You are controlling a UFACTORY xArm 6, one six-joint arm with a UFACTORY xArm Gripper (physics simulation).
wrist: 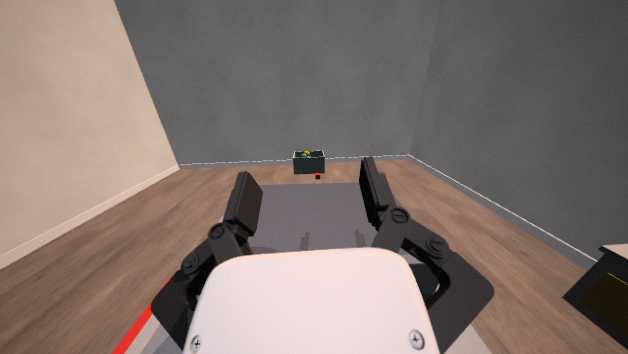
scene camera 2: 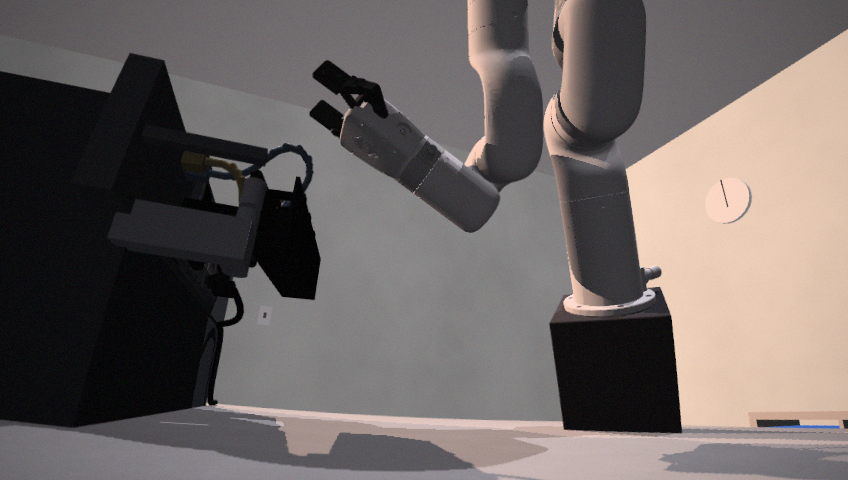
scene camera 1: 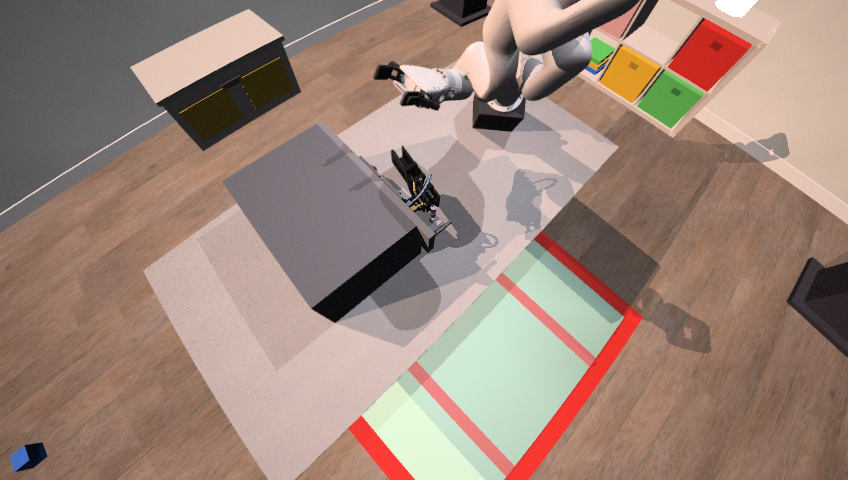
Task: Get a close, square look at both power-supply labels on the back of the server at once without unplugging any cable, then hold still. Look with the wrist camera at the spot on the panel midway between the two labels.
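Places are measured from the arm's base along level axes (x ahead, y left, z up), in centimetres.
Pixels of known places: gripper, between the fingertips: (wrist: 306,175) (scene camera 2: 317,88) (scene camera 1: 389,85); arm's base, origin of its link: (scene camera 2: 609,303) (scene camera 1: 503,93).
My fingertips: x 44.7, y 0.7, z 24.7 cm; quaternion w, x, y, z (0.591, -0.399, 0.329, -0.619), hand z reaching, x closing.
For each thing: its middle in the pictures, then the offset to it from my fingertips. "spot": a spot on its surface instead. Level surfaces: height alone.
- server, middle of its body: (scene camera 2: 73,295) (scene camera 1: 337,211) (wrist: 323,249) dx +20.7, dy -1.0, dz -31.7 cm
- blue cable, a spot on its surface: (scene camera 2: 294,147) (scene camera 1: 429,180) spot: dx -0.3, dy +14.0, dz -18.9 cm
- yellow cable, a spot on its surface: (scene camera 2: 226,166) spot: dx +4.2, dy +16.5, dz -23.2 cm
- black cable, a spot on its surface: (scene camera 2: 239,309) spot: dx +4.3, dy -5.0, dz -30.2 cm
- black plate, middle of its body: (scene camera 2: 287,236) (scene camera 1: 416,178) dx -0.7, dy +8.0, dz -25.0 cm
- light surface, height of its surface: dz -41.9 cm
The server (scene camera 1: 315,208) (scene camera 2: 41,237) (wrist: 315,210) is a large dark grey box. Its back, facing the arm's base, carries a blue cable (scene camera 1: 426,184) (scene camera 2: 294,147), a yellow cable (scene camera 2: 226,166) and a black cable (scene camera 2: 239,309). Grey bars (scene camera 2: 184,228) and a black plate (scene camera 2: 294,243) stick out there. The power-supply labels do not show in any view. My gripper (scene camera 1: 395,86) (scene camera 2: 319,90) (wrist: 306,175) is open and empty, above and back from the server's rear, tilted upward in scene camera 2. The wrist view looks over the server's top, where the fingers' shadows fall.
The server stands on a light surface (scene camera 1: 220,410). A red-bordered pale green area (scene camera 1: 576,398) lies beside it. The arm's black pedestal (scene camera 1: 496,120) (scene camera 2: 615,368) stands behind the server. A cabinet (scene camera 1: 208,53) (wrist: 600,295) stands aside. A dark bin (wrist: 308,166) stands by the far wall.
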